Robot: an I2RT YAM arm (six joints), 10 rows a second.
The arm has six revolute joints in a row. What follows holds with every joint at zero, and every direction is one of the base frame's.
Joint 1 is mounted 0.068 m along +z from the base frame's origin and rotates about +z.
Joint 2 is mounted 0.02 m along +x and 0.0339 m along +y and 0.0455 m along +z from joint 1 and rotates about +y.
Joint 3 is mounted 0.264 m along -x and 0.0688 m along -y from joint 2 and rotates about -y.
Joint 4 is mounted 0.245 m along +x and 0.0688 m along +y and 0.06 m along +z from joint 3 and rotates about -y.
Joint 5 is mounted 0.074 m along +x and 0.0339 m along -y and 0.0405 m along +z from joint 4 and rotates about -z.
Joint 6 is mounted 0.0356 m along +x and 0.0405 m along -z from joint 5 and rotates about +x.
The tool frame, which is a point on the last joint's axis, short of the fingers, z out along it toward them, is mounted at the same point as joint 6; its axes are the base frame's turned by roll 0, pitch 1.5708 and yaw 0 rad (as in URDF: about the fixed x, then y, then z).
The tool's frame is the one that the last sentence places.
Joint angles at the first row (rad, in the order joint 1, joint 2, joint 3, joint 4, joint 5, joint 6):
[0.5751 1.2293 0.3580 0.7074 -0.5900 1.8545]
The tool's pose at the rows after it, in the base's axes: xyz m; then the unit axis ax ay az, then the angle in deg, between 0 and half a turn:
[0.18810 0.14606 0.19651 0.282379 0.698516 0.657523 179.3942]
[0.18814 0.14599 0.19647 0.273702 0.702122 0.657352 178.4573]
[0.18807 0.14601 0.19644 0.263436 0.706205 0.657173 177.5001]
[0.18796 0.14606 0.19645 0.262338 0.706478 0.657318 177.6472]
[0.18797 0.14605 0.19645 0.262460 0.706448 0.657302 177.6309]
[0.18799 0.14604 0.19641 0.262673 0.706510 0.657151 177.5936]
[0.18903 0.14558 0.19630 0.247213 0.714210 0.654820 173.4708]
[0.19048 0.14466 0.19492 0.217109 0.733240 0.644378 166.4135]
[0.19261 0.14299 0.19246 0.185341 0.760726 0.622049 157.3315]
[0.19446 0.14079 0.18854 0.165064 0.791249 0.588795 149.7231]
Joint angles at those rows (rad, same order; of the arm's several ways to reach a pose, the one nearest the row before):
[0.5762 1.2293 0.3580 0.7071 -0.5960 1.8542]
[0.5758 1.2293 0.3580 0.7067 -0.5964 1.8290]
[0.5758 1.2293 0.3580 0.7063 -0.5983 1.8011]
[0.5758 1.2293 0.3580 0.7063 -0.6018 1.8011]
[0.5758 1.2293 0.3580 0.7063 -0.6014 1.8011]
[0.5758 1.2293 0.3580 0.7059 -0.6006 1.8008]
[0.5758 1.2293 0.3580 0.7059 -0.5686 1.7275]
[0.5758 1.2293 0.3580 0.6941 -0.5175 1.5875]
[0.5758 1.2293 0.3580 0.6727 -0.4366 1.4132]
[0.5758 1.2293 0.3580 0.6377 -0.3496 1.2644]

